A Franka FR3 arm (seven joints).
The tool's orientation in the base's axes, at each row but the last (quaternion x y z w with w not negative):
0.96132, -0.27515, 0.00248, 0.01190
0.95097, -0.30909, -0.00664, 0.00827
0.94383, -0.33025, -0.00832, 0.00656
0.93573, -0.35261, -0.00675, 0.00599
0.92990, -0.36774, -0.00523, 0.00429
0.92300, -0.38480, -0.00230, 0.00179
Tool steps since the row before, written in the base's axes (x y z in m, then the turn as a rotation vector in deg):
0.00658, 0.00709, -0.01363, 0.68, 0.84, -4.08
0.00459, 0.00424, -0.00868, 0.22, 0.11, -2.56
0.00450, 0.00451, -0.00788, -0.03, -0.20, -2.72
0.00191, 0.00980, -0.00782, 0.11, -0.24, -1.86
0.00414, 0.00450, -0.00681, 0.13, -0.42, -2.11
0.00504, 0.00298, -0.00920, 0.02, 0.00, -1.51
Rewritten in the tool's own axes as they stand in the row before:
0.00168, -0.00979, 0.01344, 0.09, -1.16, 4.06
0.00128, -0.00630, 0.00855, 0.13, -0.27, 2.55
0.00080, -0.00647, 0.00776, 0.13, 0.13, 2.72
-0.00497, -0.00875, 0.00772, 0.26, 0.08, 1.86
-0.00001, -0.00619, 0.00674, 0.40, 0.19, 2.11
0.00146, -0.00572, 0.00917, 0.02, -0.02, 1.51

